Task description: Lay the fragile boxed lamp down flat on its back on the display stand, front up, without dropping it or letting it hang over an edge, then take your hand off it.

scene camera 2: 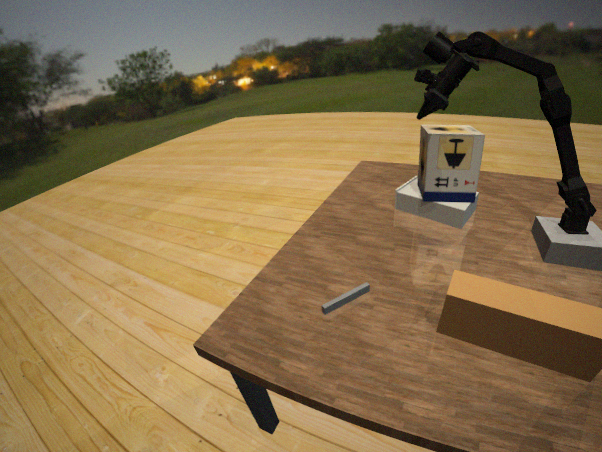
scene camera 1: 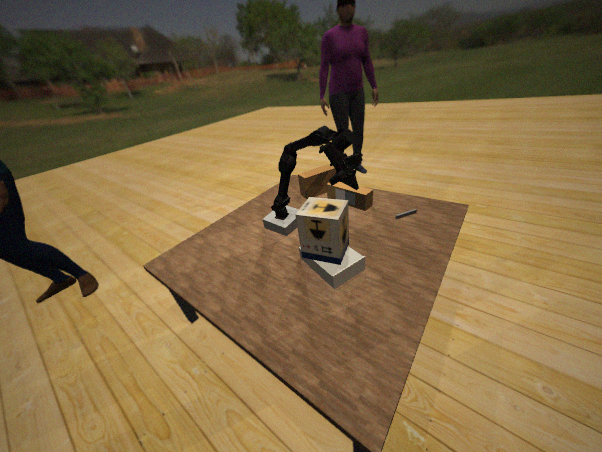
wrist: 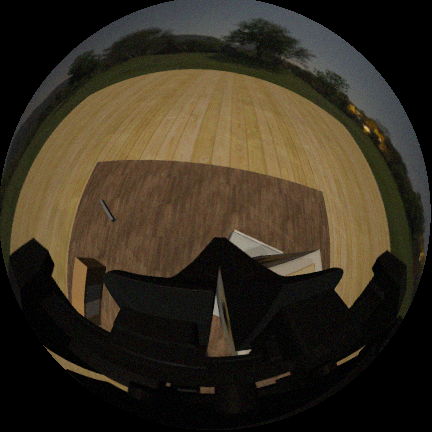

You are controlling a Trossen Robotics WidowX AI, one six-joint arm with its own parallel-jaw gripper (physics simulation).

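Pixels of known places: gripper, fingertip midpoint: (scene camera 2: 417,118) (scene camera 1: 357,189) (wrist: 218,242); arm's base at its link origin: (scene camera 2: 572,229) (scene camera 1: 281,215).
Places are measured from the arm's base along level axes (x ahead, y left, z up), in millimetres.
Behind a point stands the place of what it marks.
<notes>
The boxed lamp, a white box (scene camera 1: 322,232) {x 394, y -277, z 161 mm} (scene camera 2: 450,165) {x 372, y -128, z 131 mm} (wrist: 306,261) {x 448, y -239, z 230 mm} with a blue band at its bottom, stands upright, turned askew on the light grey display stand (scene camera 1: 346,272) {x 493, y -289, z -13 mm} (scene camera 2: 432,206) {x 416, y -125, z -14 mm} (wrist: 252,243) {x 498, y -248, z 3 mm}. Some bottom corners lie close to the stand's edges; I cannot tell if any overhangs. Its side prints show a dark glass symbol, bowl downward. My gripper (scene camera 1: 356,186) {x 484, y -109, z 278 mm} (scene camera 2: 420,117) {x 484, y -109, z 278 mm} (wrist: 218,242) {x 484, y -109, z 278 mm} is shut and empty. It points down at a slant, above and apart from the box in scene camera 2. In the wrist view my fingers hide much of the box and stand.
The arm's base block (scene camera 1: 280,222) {x 24, y -56, z -5 mm} (scene camera 2: 567,245) {x 60, y 91, z -1 mm} stands beside the stand. Brown blocks (scene camera 1: 312,184) {x 26, y 373, z 33 mm} (scene camera 1: 362,196) {x 393, y 292, z 28 mm} (scene camera 2: 520,325) {x 302, y 406, z 22 mm} (wrist: 80,285) {x 338, y 334, z 44 mm} and a grey bar (scene camera 1: 406,214) {x 643, y 292, z -54 mm} (scene camera 2: 346,298) {x 640, y 306, z -49 mm} (wrist: 108,210) {x 636, y 285, z -53 mm} lie on the wooden table (scene camera 1: 240,280) {x 42, y -457, z -66 mm} (scene camera 2: 380,350) {x 550, y 424, z -66 mm} (wrist: 165,210) {x 633, y 29, z -66 mm}. Two people are near the table.
</notes>
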